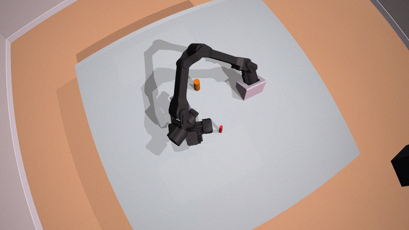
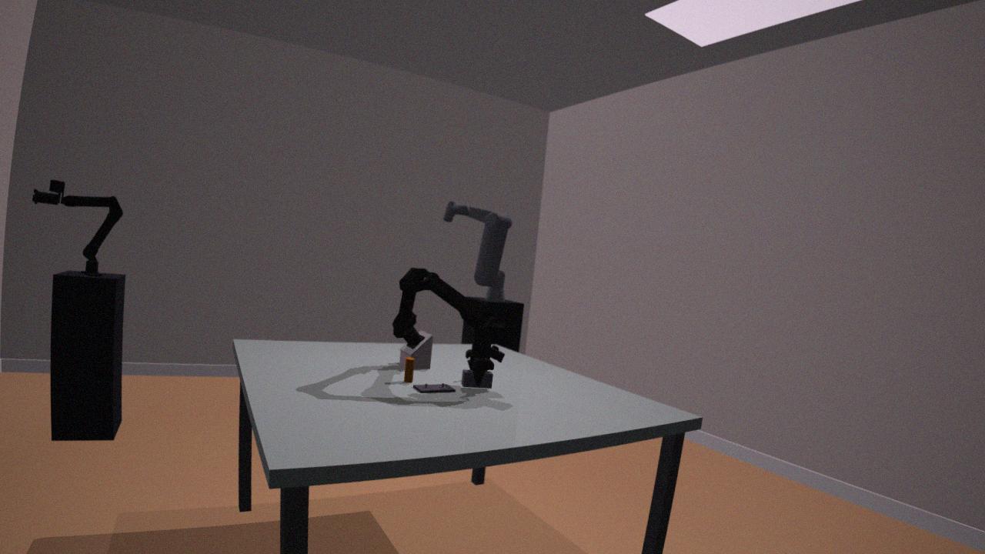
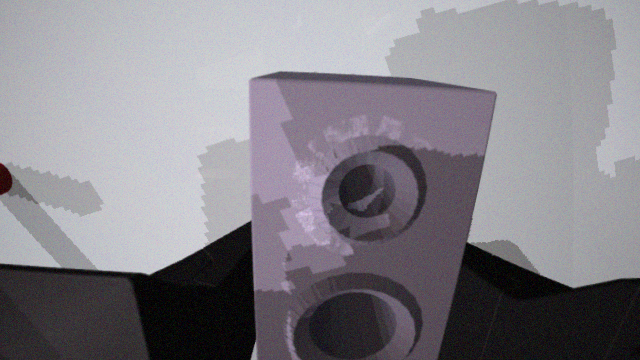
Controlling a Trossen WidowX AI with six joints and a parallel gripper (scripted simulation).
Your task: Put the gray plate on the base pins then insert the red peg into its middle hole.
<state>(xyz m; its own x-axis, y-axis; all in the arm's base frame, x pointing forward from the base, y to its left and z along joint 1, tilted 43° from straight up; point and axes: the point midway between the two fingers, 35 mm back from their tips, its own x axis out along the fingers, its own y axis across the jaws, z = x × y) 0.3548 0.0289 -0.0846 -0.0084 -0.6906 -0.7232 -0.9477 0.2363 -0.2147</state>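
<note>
My gripper tip is now 2 cm past the base, 15 cm to the left of it and 1 cm above it. From my gripper tip the other things lie so: orange cylinder 12 cm behind, 19 cm to the right, 2 cm above; then gray plate 3 cm above; then red peg 12 cm behind, 5 cm to the left, 2 cm above.
</note>
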